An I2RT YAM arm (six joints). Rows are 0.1 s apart.
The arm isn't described. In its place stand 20 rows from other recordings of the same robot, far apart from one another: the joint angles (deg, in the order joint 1, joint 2, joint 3, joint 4, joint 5, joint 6), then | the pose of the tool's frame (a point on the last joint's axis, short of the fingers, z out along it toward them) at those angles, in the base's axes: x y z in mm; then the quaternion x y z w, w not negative.
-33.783 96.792 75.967 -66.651 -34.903 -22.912 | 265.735, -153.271, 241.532, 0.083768, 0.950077, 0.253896, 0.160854
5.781 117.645 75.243 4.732 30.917 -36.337 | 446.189, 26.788, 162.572, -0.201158, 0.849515, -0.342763, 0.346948
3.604 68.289 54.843 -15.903 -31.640 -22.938 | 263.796, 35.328, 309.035, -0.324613, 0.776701, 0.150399, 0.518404
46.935 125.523 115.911 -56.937 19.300 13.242 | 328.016, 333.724, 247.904, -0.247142, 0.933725, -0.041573, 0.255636
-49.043 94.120 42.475 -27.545 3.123 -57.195 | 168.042, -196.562, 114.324, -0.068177, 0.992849, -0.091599, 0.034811
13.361 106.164 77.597 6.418 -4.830 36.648 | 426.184, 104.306, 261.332, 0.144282, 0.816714, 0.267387, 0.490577
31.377 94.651 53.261 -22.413 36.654 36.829 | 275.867, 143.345, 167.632, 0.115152, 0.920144, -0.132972, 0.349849
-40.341 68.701 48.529 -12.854 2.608 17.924 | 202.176, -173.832, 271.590, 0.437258, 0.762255, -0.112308, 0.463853
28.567 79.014 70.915 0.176 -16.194 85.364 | 283.191, 165.495, 382.635, 0.273806, 0.700868, 0.602855, 0.265291
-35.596 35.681 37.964 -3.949 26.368 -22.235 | 115.877, -102.392, 334.118, 0.239083, 0.675177, -0.471221, 0.514710
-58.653 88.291 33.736 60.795 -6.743 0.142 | 165.770, -264.106, 224.471, 0.288973, 0.602100, -0.328981, 0.667639
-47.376 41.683 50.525 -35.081 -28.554 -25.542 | 114.181, -98.939, 339.468, 0.027961, 0.832699, -0.135734, 0.536103
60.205 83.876 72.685 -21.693 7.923 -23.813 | 171.005, 288.777, 327.983, -0.561878, 0.673180, 0.091276, 0.472006
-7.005 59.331 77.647 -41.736 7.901 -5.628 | 197.246, -29.166, 431.100, 0.047833, 0.833402, -0.117484, 0.537913
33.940 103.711 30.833 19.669 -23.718 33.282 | 220.884, 165.913, 68.139, -0.070183, 0.928260, 0.333360, 0.149262
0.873 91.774 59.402 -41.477 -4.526 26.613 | 297.601, 7.345, 191.707, 0.214951, 0.965694, 0.071323, 0.127062
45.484 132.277 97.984 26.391 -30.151 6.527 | 364.166, 395.876, 205.961, -0.403846, 0.629562, 0.454315, 0.483899
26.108 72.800 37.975 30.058 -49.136 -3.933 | 234.439, 144.874, 266.951, -0.445350, 0.573454, 0.418678, 0.545456
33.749 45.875 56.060 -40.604 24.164 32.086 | 139.925, 75.965, 351.471, 0.091666, 0.850044, 0.111525, 0.506542
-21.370 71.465 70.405 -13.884 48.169 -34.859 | 247.900, -125.486, 394.060, 0.161833, 0.748200, -0.547510, 0.337994
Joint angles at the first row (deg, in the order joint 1, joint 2, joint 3, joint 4, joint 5, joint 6):
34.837 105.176 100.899 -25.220 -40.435 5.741
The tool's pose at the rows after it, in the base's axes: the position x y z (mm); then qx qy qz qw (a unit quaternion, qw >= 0):
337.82, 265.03, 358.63, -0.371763, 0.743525, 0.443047, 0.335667
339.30, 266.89, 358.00, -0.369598, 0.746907, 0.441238, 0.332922
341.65, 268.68, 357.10, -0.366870, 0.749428, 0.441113, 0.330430
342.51, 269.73, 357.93, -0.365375, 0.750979, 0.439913, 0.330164
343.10, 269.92, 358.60, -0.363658, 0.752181, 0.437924, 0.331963
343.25, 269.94, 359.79, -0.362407, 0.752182, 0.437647, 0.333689
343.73, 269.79, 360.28, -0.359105, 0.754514, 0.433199, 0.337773
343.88, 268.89, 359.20, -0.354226, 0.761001, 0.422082, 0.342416
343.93, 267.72, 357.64, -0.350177, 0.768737, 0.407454, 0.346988
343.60, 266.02, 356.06, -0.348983, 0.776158, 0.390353, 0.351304
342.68, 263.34, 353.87, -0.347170, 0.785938, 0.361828, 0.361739
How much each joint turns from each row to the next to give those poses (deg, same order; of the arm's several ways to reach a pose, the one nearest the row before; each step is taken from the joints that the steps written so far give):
0.207 0.753 0.835 -0.630 0.174 0.050
0.111 0.617 0.820 -0.625 0.354 0.169
0.024 0.728 0.835 -0.346 0.137 0.318
0.065 0.358 0.705 -0.423 0.275 0.138
0.000 0.119 0.298 -0.089 0.382 0.089
0.001 0.007 0.208 0.033 0.167 0.159
0.000 -0.018 0.060 0.113 0.819 0.125
-0.002 -0.166 -0.282 -0.210 1.643 -0.170
0.001 -0.165 -0.266 -0.540 1.948 -0.500
-0.022 -0.230 -0.263 -0.870 1.992 -0.987
0.023 -0.565 -0.787 -0.688 3.435 -1.519

